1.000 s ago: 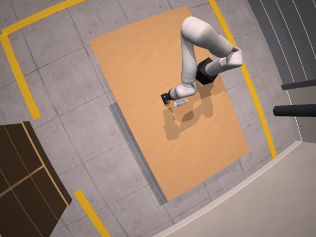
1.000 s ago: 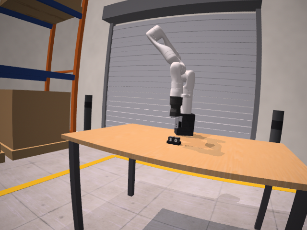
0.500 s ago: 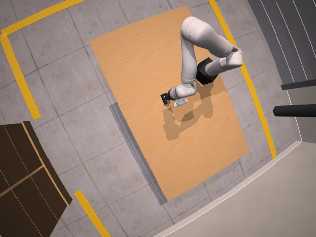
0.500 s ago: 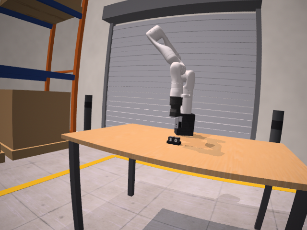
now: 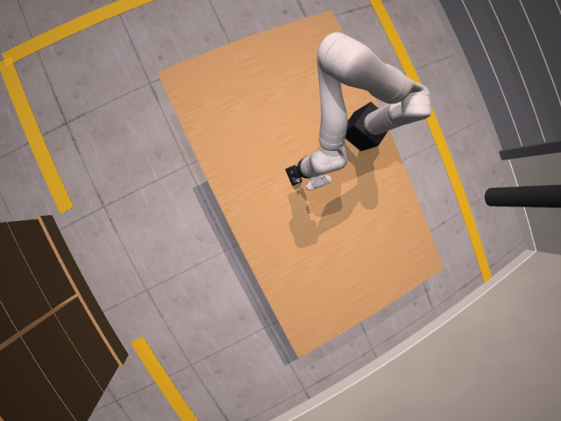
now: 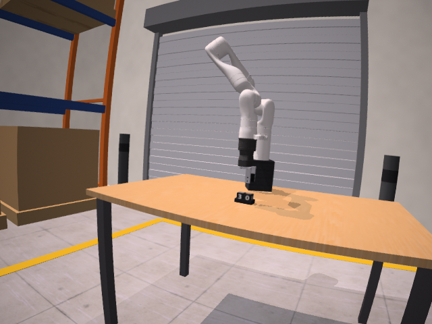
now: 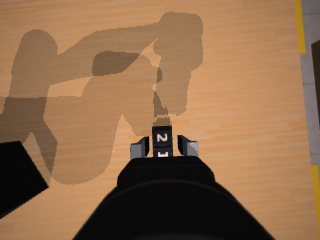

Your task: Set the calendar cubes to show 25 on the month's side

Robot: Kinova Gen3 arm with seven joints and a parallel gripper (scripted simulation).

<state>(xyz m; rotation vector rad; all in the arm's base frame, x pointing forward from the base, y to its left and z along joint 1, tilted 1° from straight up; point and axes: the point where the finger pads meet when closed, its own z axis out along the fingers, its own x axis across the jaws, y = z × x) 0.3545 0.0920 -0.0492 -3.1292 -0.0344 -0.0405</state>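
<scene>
Right now my hand is 80 mm above the black cube and 30 mm to the left of it. The rest, counted from my hand: black tray: 100 mm below, 20 mm to the right.
</scene>
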